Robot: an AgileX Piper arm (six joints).
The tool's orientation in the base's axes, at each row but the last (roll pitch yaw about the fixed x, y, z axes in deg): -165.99 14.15 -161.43; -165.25 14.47 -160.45; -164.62 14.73 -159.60; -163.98 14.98 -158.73; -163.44 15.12 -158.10; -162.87 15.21 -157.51; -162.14 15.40 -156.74; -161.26 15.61 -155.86; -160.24 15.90 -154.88; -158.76 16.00 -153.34
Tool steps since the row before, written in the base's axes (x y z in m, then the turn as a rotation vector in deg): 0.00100 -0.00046 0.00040 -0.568 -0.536 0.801; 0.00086 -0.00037 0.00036 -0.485 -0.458 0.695; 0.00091 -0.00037 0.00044 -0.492 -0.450 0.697; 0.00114 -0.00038 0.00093 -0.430 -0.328 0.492; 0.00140 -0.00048 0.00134 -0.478 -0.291 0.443; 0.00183 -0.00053 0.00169 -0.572 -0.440 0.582; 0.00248 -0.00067 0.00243 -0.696 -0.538 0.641; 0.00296 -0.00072 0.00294 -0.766 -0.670 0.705; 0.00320 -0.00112 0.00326 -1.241 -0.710 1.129; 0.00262 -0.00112 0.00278 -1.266 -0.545 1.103
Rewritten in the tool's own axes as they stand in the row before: -0.00087 -0.00078 0.00000 0.492 -0.547 -0.843; -0.00075 -0.00066 -0.00001 0.417 -0.471 -0.730; -0.00081 -0.00070 -0.00006 0.420 -0.462 -0.735; -0.00113 -0.00092 -0.00042 0.375 -0.312 -0.545; -0.00143 -0.00121 -0.00068 0.417 -0.251 -0.522; -0.00188 -0.00150 -0.00083 0.520 -0.399 -0.656; -0.00259 -0.00207 -0.00123 0.651 -0.468 -0.736; -0.00311 -0.00247 -0.00147 0.747 -0.585 -0.795; -0.00322 -0.00307 -0.00152 1.061 -0.608 -1.350; -0.00253 -0.00281 -0.00123 1.019 -0.446 -1.371
